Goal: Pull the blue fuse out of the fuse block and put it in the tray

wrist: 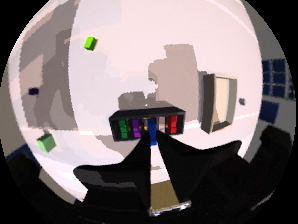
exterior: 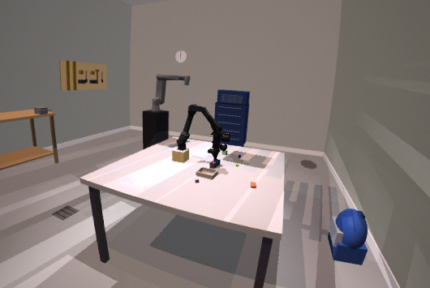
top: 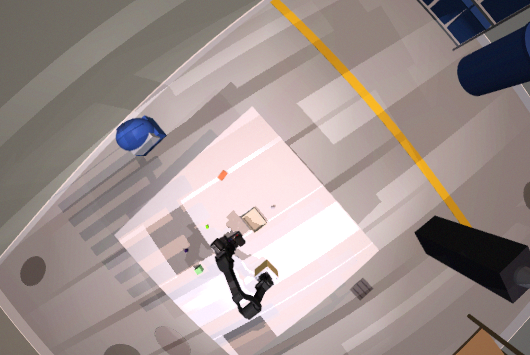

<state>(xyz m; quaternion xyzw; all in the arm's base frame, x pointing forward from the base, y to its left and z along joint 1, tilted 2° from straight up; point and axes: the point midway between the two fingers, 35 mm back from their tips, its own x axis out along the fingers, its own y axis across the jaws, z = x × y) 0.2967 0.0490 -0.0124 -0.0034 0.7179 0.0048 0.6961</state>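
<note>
The purple fuse is 3 cm below my gripper tip and 2 cm to the left of it. Round my gripper tip: blue fuse (1 cm below); then red fuse (4 cm to the right, 3 cm below); then green fuse (4 cm to the left, 3 cm below).
</note>
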